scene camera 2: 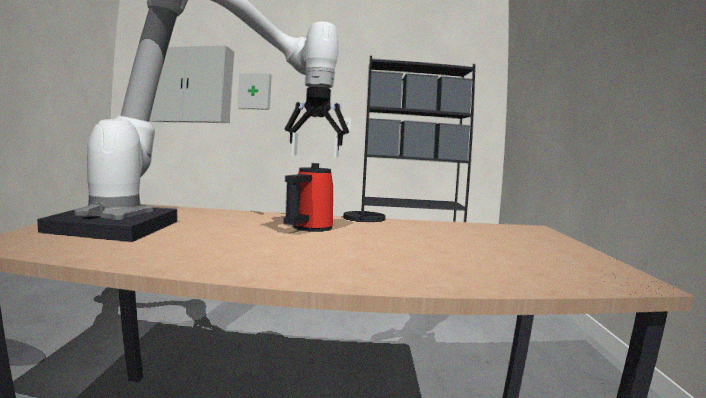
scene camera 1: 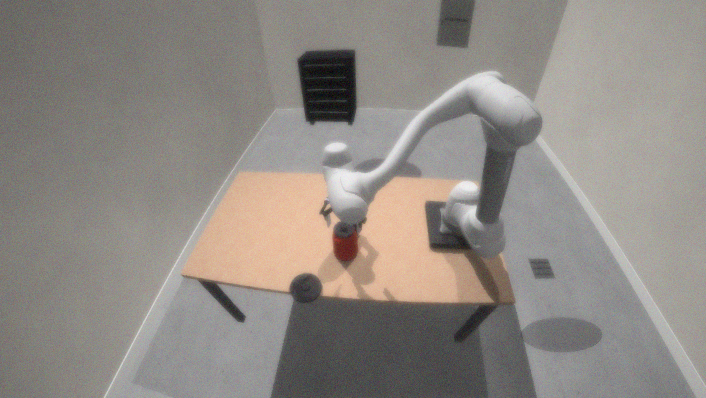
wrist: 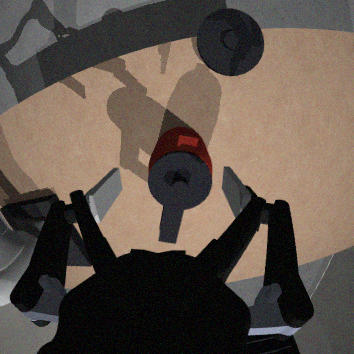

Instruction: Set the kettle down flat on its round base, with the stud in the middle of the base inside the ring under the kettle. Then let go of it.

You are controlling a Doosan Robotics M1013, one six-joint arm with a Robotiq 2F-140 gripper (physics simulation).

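Note:
The red kettle [scene camera 1: 345, 250] [scene camera 2: 320, 200] [wrist: 170, 144] stands upright on the table [scene camera 1: 250, 225] [scene camera 2: 450, 260] [wrist: 290, 125], apart from its base. Its black handle [scene camera 2: 292, 200] [wrist: 171, 225] points to the left in scene camera 2. The dark round base [scene camera 1: 300, 296] [scene camera 2: 364, 217] [wrist: 210, 52] lies beside it at the table edge; its raised centre shows in the wrist view. The ring under the kettle is hidden. My gripper [scene camera 1: 343, 225] [scene camera 2: 315, 152] [wrist: 170, 177] is wide open and empty above the kettle, with a fingertip to either side of the lid in the wrist view.
The arm's black mounting plate [scene camera 1: 437, 242] [scene camera 2: 100, 231] is on the table, to the left of the kettle in scene camera 2. A shelf rack [scene camera 2: 365, 175] with grey bins and a wall cabinet [scene camera 2: 205, 85] are in the background. A black drawer unit [scene camera 1: 328, 85] stands by the wall.

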